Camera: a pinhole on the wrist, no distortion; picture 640 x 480 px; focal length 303.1 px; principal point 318.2 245.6 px. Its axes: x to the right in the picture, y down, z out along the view. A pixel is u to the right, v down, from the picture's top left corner.
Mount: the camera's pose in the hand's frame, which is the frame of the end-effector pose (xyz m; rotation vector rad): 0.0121 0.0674 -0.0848 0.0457 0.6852 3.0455
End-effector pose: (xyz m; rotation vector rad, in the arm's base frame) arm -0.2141 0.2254 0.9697 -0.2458 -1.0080 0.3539
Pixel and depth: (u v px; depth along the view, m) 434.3 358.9 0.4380
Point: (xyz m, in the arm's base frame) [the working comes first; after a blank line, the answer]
In the camera's frame: 0.1678 0.1637 0.4380

-0.6330 0.2848 1.0158
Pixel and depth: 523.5 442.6 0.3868
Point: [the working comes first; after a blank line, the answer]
In the camera's frame: 0.2620 0.2514 0.3868

-0.6572 0.1554 0.9726
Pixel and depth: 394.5 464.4 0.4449
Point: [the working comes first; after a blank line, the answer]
In the camera's frame: 0.1120 0.3212 0.4449

-0.6442 0.1802 1.1457
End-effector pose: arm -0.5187 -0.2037 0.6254 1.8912 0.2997 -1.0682
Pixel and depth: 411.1 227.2 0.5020
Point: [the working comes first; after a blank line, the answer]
In the camera's frame: 0.1539 -0.0305 0.5020

-0.6092 -0.6408 0.8348
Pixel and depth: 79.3 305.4 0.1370
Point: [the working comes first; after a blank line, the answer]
In the camera's frame: -0.1080 0.0270 0.1370

-0.4138 -0.3230 0.5780
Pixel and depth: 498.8 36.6 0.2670
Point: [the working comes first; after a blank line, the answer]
In the camera's frame: 0.1591 -0.1841 0.2670

-0.4394 -0.4355 0.9237
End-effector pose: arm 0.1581 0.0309 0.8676 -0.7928 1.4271 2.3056
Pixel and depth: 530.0 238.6 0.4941
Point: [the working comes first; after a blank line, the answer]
In the camera's frame: 0.3453 -0.0114 0.4941

0.1466 0.2285 1.3996
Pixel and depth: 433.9 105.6 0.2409
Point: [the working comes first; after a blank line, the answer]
In the camera's frame: 0.0920 -0.1113 0.2409

0.0439 -0.0134 1.1365
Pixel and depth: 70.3 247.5 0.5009
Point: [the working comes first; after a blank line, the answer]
In the camera's frame: -0.4097 0.0031 0.5009

-0.4371 0.2196 0.9207
